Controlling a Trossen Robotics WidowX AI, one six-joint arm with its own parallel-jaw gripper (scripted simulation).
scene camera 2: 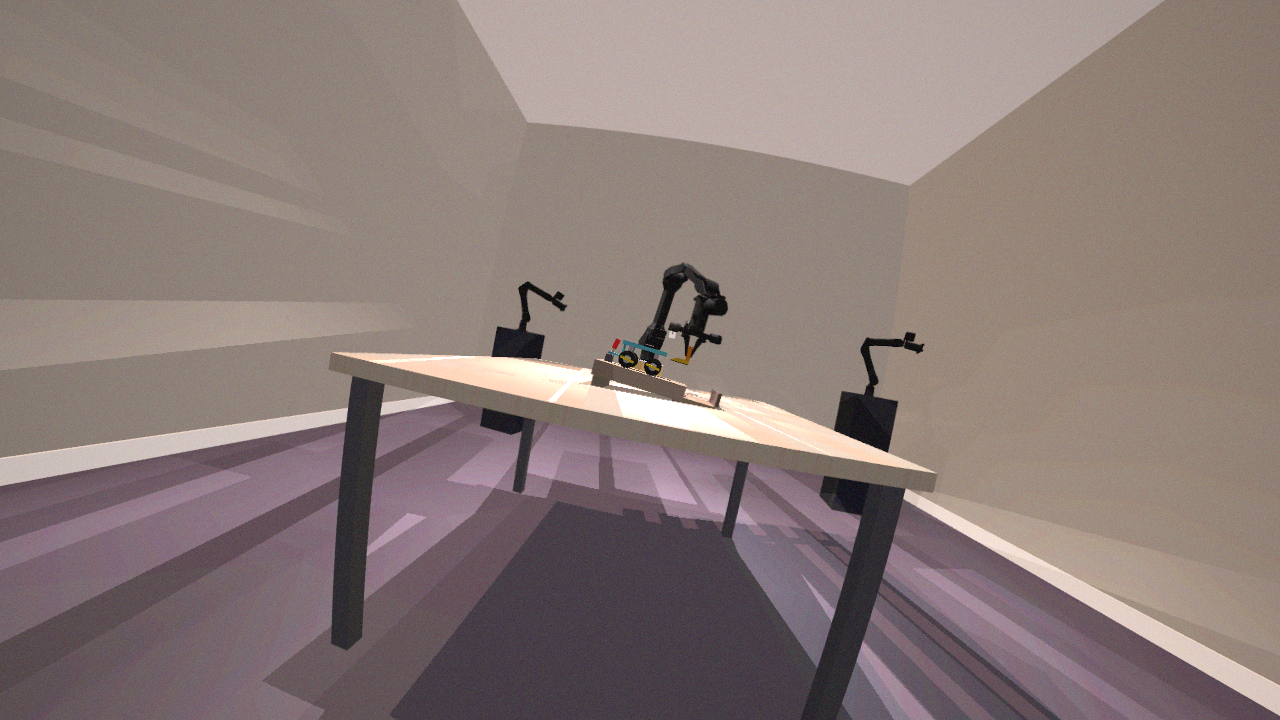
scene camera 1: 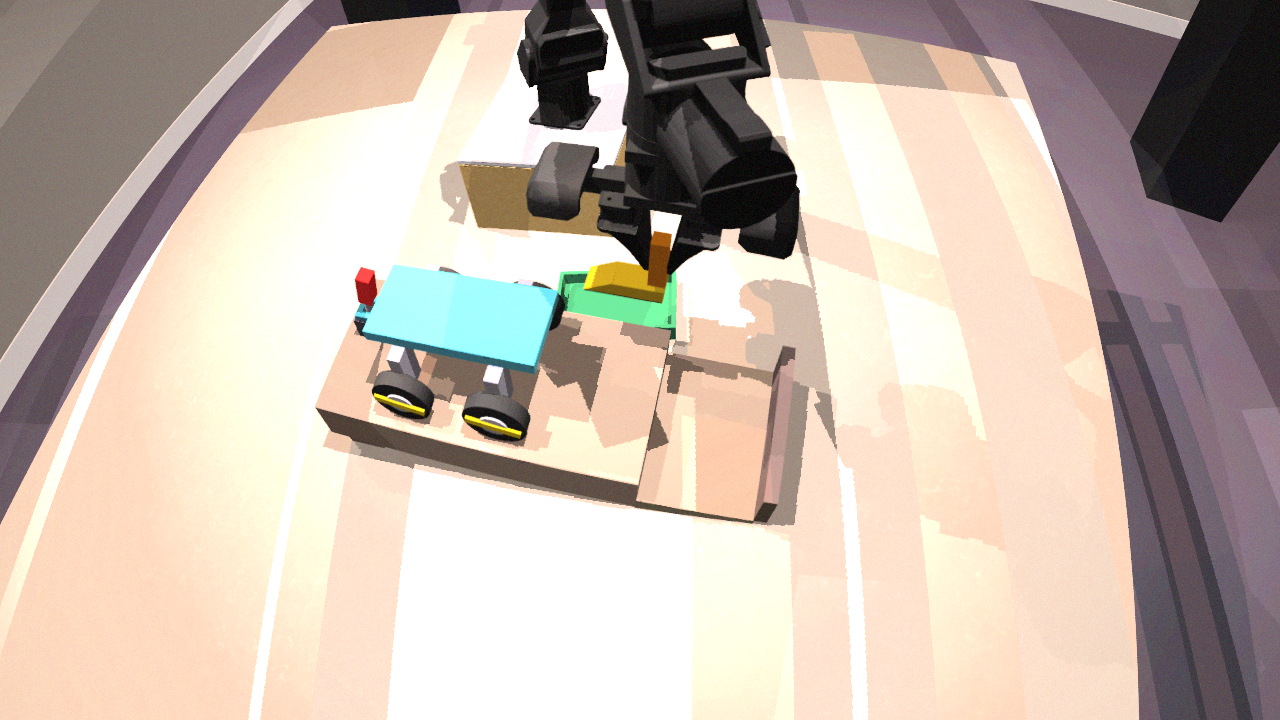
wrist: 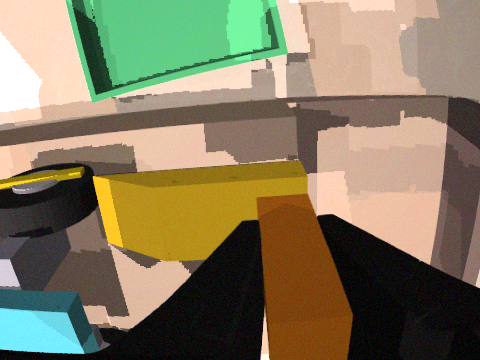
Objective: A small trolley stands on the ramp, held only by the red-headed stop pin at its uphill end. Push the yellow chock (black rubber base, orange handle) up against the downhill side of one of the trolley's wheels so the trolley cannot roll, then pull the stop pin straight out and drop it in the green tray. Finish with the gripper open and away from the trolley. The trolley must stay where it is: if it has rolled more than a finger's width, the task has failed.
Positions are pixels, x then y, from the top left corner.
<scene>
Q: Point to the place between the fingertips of my gripper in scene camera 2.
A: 687, 357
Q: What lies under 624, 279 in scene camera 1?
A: A yellow chock.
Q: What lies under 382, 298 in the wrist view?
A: My gripper.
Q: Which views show my gripper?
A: Scene camera 2, scene camera 1 and the wrist view: all of them.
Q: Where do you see a trolley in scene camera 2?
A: At 627, 359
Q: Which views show the trolley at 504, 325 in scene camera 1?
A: Scene camera 2, scene camera 1 and the wrist view: all of them.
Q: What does my gripper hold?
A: A yellow chock.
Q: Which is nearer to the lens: the trolley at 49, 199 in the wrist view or the yellow chock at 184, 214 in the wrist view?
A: The yellow chock.
</scene>
